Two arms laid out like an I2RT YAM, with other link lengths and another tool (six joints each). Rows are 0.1 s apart.
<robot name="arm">
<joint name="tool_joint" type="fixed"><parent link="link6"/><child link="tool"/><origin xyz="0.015 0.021 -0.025" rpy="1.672 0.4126 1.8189"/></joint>
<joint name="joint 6" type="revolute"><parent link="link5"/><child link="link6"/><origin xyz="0.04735 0 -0.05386" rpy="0 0 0"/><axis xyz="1 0 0"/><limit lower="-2.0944" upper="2.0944"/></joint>
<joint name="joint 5" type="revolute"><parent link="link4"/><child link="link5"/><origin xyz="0.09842 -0.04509 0.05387" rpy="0 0 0"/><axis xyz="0 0 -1"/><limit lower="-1.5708" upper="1.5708"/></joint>
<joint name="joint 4" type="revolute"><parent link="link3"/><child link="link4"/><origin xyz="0.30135 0.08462 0.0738" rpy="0 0 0"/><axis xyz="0 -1 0"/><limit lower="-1.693" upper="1.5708"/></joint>
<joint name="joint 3" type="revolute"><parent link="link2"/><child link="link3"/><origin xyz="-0.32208 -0.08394 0" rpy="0 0 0"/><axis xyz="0 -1 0"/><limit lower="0" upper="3.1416"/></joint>
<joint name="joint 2" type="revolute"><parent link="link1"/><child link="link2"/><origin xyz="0.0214 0.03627 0.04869" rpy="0 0 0"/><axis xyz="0 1 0"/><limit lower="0" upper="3.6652"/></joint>
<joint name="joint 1" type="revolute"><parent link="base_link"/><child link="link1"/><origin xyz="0 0 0.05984" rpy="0 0 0"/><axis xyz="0 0 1"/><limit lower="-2.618" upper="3.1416"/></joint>
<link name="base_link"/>
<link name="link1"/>
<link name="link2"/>
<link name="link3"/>
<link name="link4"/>
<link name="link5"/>
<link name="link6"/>
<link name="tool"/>
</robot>
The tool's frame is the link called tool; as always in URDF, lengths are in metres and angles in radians.
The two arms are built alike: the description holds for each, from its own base.
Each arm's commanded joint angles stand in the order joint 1, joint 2, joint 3, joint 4, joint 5, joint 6.
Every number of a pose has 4 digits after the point.
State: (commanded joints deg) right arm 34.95 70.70 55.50 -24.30 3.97 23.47; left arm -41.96 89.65 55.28 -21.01 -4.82 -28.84
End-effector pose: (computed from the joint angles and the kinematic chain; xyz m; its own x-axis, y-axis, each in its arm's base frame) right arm 0.2702 0.2092 0.2900 -0.6724 0.7349 0.0889 0.5136 0.3766 0.7709; left arm 0.2807 -0.2478 0.1715 -0.2158 0.9518 -0.2180 0.8717 0.2884 0.3961
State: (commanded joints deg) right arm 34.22 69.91 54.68 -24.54 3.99 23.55; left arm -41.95 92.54 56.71 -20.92 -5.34 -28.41
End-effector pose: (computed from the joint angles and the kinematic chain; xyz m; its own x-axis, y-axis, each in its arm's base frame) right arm 0.2690 0.2031 0.2878 -0.6617 0.7443 0.0904 0.5221 0.3709 0.7680; left arm 0.2885 -0.2536 0.1625 -0.2170 0.9571 -0.1918 0.8761 0.2776 0.3941
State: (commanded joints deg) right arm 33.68 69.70 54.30 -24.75 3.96 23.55; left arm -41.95 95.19 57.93 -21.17 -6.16 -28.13
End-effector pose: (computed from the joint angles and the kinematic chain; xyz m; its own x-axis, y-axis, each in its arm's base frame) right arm 0.2693 0.1995 0.2858 -0.6544 0.7506 0.0916 0.5298 0.3688 0.7637; left arm 0.2946 -0.2578 0.1528 -0.2226 0.9618 -0.1595 0.8800 0.2686 0.3917
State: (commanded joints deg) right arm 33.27 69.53 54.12 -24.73 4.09 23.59; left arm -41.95 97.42 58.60 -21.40 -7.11 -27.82
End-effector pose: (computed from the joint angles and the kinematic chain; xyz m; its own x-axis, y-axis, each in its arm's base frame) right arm 0.2701 0.1971 0.2854 -0.6475 0.7567 0.0906 0.5327 0.3643 0.7639; left arm 0.2985 -0.2596 0.1423 -0.2280 0.9657 -0.1240 0.8838 0.2587 0.3898
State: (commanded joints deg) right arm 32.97 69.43 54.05 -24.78 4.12 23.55; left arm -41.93 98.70 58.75 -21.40 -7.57 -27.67
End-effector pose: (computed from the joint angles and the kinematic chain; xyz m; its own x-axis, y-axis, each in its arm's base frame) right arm 0.2707 0.1953 0.2853 -0.6435 0.7601 0.0898 0.5345 0.3623 0.7636; left arm 0.3000 -0.2600 0.1349 -0.2310 0.9675 -0.1029 0.8870 0.2529 0.3865
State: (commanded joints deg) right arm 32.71 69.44 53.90 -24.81 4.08 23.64; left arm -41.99 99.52 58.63 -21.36 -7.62 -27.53
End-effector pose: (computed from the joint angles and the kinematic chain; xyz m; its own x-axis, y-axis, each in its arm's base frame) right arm 0.2712 0.1939 0.2841 -0.6394 0.7634 0.0918 0.5390 0.3599 0.7615; left arm 0.2997 -0.2601 0.1289 -0.2294 0.9693 -0.0887 0.8917 0.2458 0.3800
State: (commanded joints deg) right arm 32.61 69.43 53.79 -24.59 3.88 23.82; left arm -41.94 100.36 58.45 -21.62 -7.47 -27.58
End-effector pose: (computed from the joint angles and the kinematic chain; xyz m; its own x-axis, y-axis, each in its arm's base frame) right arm 0.2716 0.1938 0.2839 -0.6385 0.7636 0.0961 0.5399 0.3553 0.7631; left arm 0.2987 -0.2591 0.1222 -0.2313 0.9702 -0.0720 0.8985 0.2414 0.3667
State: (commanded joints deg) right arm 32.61 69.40 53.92 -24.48 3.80 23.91; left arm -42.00 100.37 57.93 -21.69 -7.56 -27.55
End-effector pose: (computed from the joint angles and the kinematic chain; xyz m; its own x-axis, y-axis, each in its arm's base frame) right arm 0.2719 0.1941 0.2853 -0.6388 0.7631 0.0976 0.5376 0.3520 0.7662; left arm 0.2963 -0.2573 0.1192 -0.2309 0.9710 -0.0624 0.9011 0.2376 0.3626
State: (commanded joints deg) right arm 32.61 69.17 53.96 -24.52 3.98 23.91; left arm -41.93 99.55 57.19 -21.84 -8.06 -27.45
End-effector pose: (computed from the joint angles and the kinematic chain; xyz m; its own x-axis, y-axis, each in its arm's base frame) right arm 0.2714 0.1936 0.2867 -0.6374 0.7646 0.0951 0.5350 0.3504 0.7688; left arm 0.2936 -0.2535 0.1205 -0.2340 0.9706 -0.0564 0.8986 0.2381 0.3686
